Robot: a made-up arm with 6 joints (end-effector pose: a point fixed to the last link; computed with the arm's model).
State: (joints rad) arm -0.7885 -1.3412 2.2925 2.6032 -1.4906 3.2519
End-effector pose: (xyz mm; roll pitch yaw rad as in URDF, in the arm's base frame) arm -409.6 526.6 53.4 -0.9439 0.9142 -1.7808
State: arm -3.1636 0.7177 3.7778 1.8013 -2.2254 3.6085
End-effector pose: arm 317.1 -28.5 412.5 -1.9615 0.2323 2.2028
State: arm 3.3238 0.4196 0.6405 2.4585 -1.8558 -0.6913
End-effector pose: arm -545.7 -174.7 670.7 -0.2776 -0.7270 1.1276
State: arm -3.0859 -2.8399 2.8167 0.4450 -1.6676 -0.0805
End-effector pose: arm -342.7 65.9 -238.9 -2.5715 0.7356 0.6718
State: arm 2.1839 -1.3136 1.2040 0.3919 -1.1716 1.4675
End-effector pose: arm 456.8 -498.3 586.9 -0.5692 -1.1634 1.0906
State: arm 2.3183 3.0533 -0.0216 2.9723 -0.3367 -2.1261
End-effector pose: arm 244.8 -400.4 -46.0 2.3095 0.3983 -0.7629
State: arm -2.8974 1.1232 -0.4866 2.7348 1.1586 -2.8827
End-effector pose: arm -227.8 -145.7 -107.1 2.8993 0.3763 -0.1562
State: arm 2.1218 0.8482 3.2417 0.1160 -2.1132 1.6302
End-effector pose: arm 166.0 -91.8 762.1 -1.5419 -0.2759 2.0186
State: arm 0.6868 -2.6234 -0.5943 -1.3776 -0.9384 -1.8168
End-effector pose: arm -191.8 -180.6 512.0 1.2439 -0.6418 2.4113
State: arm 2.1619 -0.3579 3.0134 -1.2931 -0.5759 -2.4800
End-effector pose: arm 347.9 -472.1 490.0 0.5535 0.0456 -1.5316
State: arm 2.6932 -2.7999 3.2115 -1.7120 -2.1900 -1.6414
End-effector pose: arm -324.9 141.6 -203.6 -2.9253 -0.2695 -1.4391
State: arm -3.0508 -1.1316 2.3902 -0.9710 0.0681 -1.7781
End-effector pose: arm 710.9 118.0 269.4 -0.3686 0.4180 0.1523
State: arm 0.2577 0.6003 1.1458 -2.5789 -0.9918 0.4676
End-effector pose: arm 550.5 227.3 692.2 1.0187 -1.0954 1.6072
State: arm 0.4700 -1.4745 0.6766 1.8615 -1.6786 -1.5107
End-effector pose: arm -551.0 -249.7 647.2 2.0835 0.2488 -1.2869
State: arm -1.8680 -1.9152 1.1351 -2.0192 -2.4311 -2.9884
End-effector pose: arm 251.1 680.7 304.6 1.1276 0.3583 -1.1896
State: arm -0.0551 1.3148 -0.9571 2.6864 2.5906 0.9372
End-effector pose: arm -21.4 85.7 -65.6 0.9523 -1.2675 0.8249
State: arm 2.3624 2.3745 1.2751 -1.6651 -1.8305 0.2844
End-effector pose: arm -234.2 218.9 -400.0 2.3684 -0.2735 -2.3131
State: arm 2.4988 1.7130 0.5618 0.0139 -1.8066 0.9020
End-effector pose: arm -312.2 351.2 -215.1 2.2454 0.1838 -0.6290
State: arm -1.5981 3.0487 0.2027 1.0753 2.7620 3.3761
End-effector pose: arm -33.3 416.9 -218.3 -2.3677 -0.1022 -1.2642
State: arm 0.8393 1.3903 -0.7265 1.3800 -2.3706 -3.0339
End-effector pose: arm 71.1 52.5 -150.2 -0.8785 -0.7499 -0.3690
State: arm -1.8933 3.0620 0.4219 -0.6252 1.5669 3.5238
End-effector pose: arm 64.4 433.1 -183.2 1.9385 0.7936 -2.8806
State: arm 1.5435 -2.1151 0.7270 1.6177 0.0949 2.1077
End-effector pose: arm -24.0 -717.1 182.0 -0.5543 -0.3025 -1.6974
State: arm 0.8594 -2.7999 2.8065 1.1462 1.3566 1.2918
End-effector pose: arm 253.7 235.0 -220.9 -2.0989 -0.1817 1.9914
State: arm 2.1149 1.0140 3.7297 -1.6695 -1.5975 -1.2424
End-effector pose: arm 84.9 -158.2 690.5 0.0970 0.1009 -2.5810
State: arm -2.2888 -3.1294 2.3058 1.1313 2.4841 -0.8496
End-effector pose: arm -281.3 -261.2 -306.7 -0.3463 -0.8720 -0.1819
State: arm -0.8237 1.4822 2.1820 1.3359 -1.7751 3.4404
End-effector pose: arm 375.1 -437.1 671.2 1.9462 0.3099 -2.4033
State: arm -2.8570 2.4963 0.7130 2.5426 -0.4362 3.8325
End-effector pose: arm -82.1 -104.9 -431.6 -1.1271 1.2855 2.4172
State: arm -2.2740 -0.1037 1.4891 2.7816 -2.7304 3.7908
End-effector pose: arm 113.1 -2.6 1012.5 2.5127 1.1801 1.2463
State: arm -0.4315 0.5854 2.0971 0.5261 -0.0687 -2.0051
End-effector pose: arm 81.8 -127.2 972.8 1.7618 -1.4474 -0.7153
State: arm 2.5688 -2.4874 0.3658 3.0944 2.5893 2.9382
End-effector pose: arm 476.4 -419.0 189.5 0.1565 -0.2633 2.5944
